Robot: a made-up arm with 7 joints. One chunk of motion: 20 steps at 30 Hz.
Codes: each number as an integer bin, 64 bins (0 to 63) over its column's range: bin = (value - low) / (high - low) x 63, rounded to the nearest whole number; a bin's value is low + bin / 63 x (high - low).
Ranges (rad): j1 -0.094..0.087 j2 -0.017..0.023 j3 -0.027..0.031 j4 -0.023..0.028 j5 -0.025..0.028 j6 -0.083..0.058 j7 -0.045..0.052
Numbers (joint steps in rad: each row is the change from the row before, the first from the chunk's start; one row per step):
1: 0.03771 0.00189 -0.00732 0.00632 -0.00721 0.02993 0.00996
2: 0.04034 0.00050 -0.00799 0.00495 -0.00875 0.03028 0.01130
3: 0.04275 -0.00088 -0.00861 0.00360 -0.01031 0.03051 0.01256
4: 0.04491 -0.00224 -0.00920 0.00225 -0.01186 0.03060 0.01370
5: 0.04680 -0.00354 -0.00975 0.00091 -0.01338 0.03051 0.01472
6: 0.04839 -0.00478 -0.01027 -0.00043 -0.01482 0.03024 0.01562
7: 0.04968 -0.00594 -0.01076 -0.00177 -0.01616 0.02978 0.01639
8: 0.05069 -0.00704 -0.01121 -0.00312 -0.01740 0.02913 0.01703
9: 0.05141 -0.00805 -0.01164 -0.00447 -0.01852 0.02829 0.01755
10: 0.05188 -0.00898 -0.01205 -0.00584 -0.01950 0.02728 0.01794
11: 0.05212 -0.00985 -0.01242 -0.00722 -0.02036 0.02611 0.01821
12: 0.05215 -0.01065 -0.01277 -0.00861 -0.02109 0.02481 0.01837
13: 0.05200 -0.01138 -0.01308 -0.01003 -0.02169 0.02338 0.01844
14: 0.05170 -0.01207 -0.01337 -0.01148 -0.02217 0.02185 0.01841
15: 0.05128 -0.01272 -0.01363 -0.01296 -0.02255 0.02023 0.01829
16: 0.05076 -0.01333 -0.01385 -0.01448 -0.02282 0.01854 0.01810
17: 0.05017 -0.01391 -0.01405 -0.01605 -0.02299 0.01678 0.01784
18: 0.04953 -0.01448 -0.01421 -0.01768 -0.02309 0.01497 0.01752
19: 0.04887 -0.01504 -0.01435 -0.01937 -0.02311 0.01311 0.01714
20: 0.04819 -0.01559 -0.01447 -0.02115 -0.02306 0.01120 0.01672
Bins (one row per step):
1: 46 30 21 36 21 50 36
2: 47 28 21 35 19 51 37
3: 48 25 20 33 17 51 37
4: 48 23 19 31 16 51 38
5: 49 21 19 30 14 51 39
6: 50 19 18 28 12 51 39
7: 50 17 18 26 11 50 40
8: 50 16 17 25 9 50 40
9: 51 14 17 23 8 50 41
10: 51 13 16 21 7 49 41
11: 51 11 16 19 6 49 41
12: 51 10 15 18 5 48 41
13: 51 9 15 16 4 48 41
14: 51 8 15 14 3 47 41
15: 51 7 15 12 3 46 41
16: 50 6 14 11 3 45 41
17: 50 5 14 9 2 45 41
18: 50 4 14 7 2 44 41
19: 50 3 14 4 2 43 40
20: 49 2 14 2 2 42 40

